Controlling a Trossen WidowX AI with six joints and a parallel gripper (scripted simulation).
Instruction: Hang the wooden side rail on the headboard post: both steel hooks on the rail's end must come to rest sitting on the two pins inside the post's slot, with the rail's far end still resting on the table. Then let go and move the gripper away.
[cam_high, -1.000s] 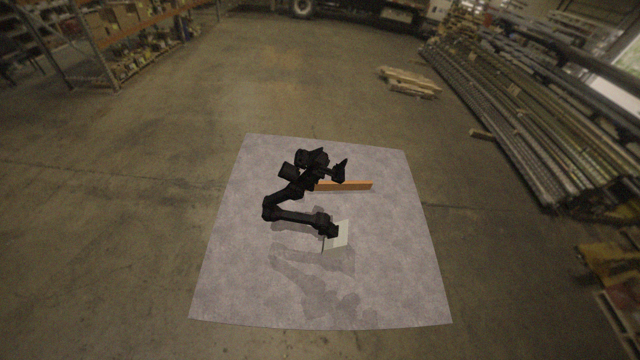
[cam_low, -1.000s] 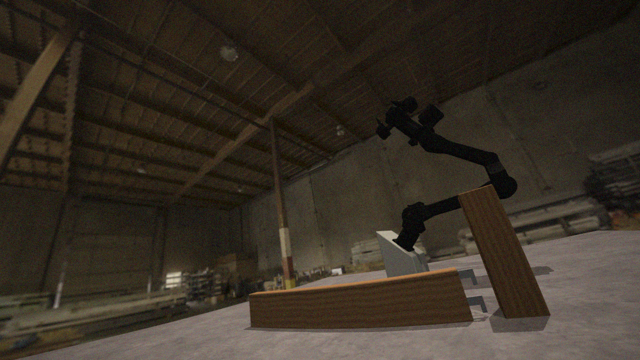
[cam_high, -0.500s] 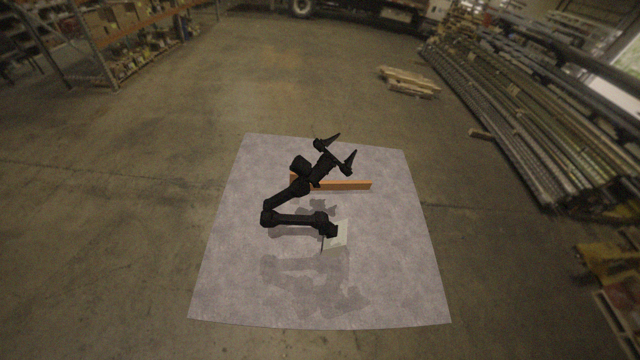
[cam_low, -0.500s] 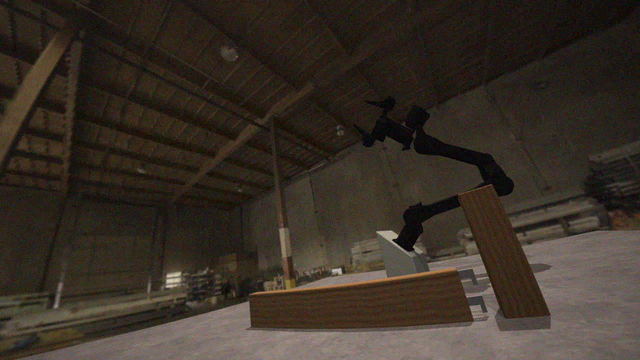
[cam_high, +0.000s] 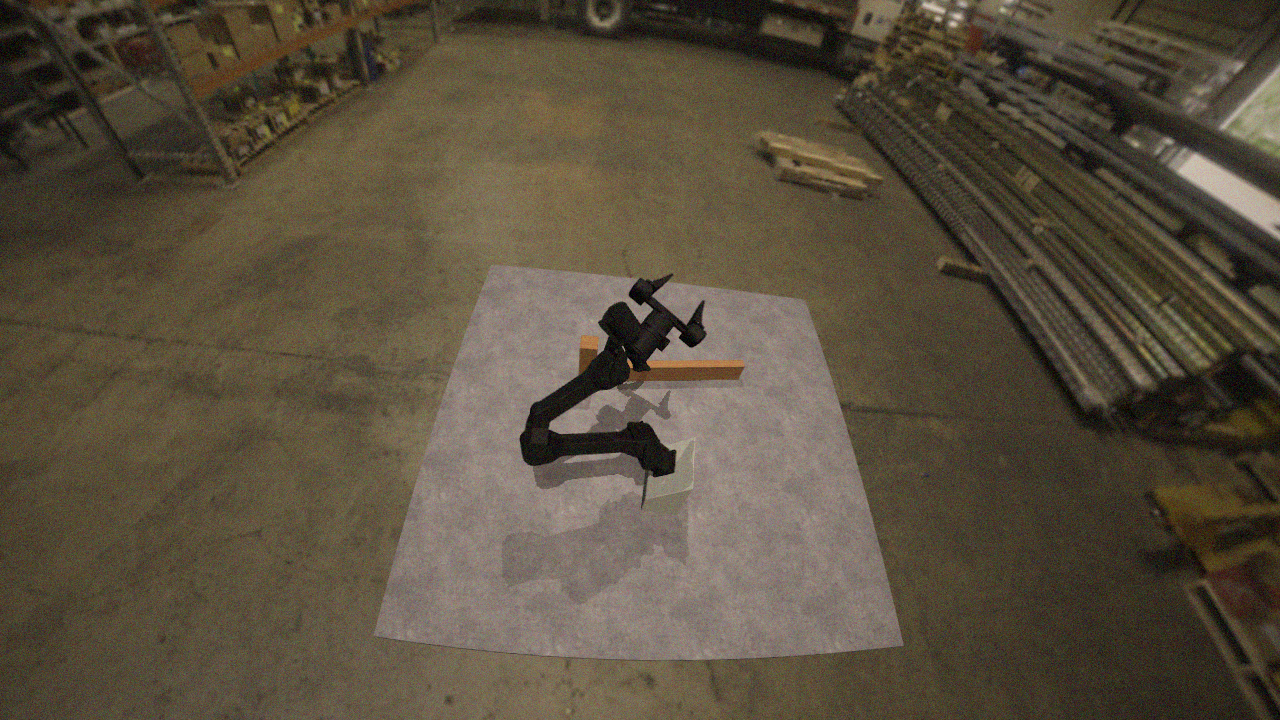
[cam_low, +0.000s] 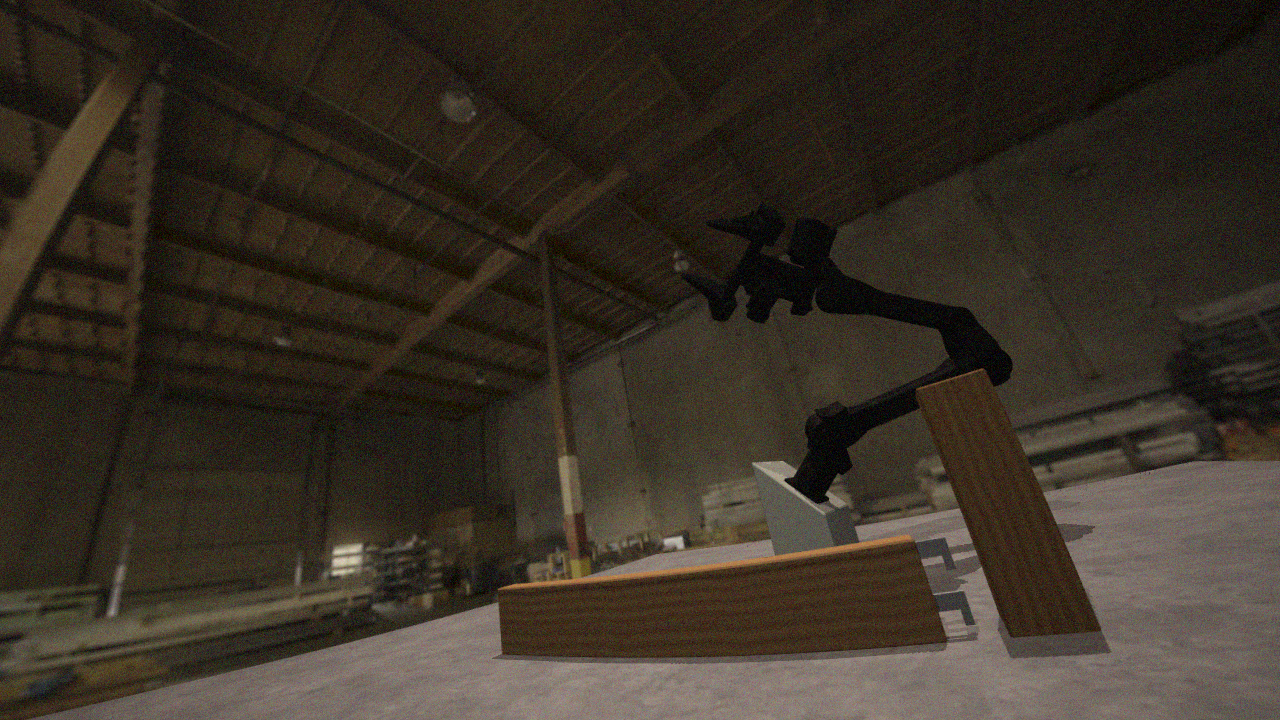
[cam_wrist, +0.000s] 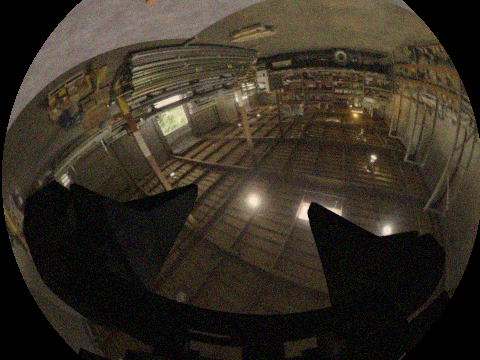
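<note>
The headboard post lies 6 cm ahead of my gripper tip, 22 cm to the left of it and 40 cm below it.
</note>
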